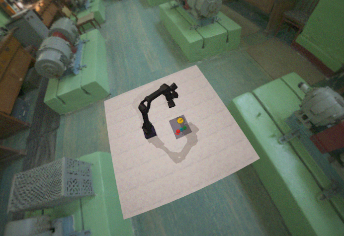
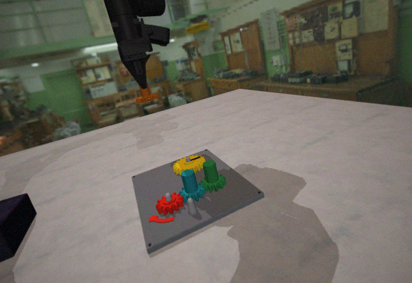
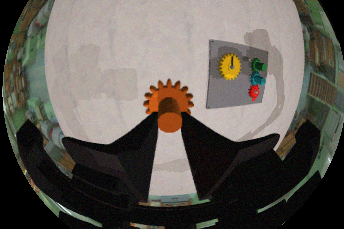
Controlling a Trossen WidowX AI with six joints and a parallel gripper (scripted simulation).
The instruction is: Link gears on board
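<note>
Right now my gripper tip is 2 cm short of the green gear, 24 cm to the left of it and 14 cm above it. The rest, counted from my gripper tip: yellow gear 1 cm ahead, 15 cm to the right, 15 cm below; orange gear 1 cm below; teal gear 2 cm behind, 24 cm to the right, 14 cm below.
</note>
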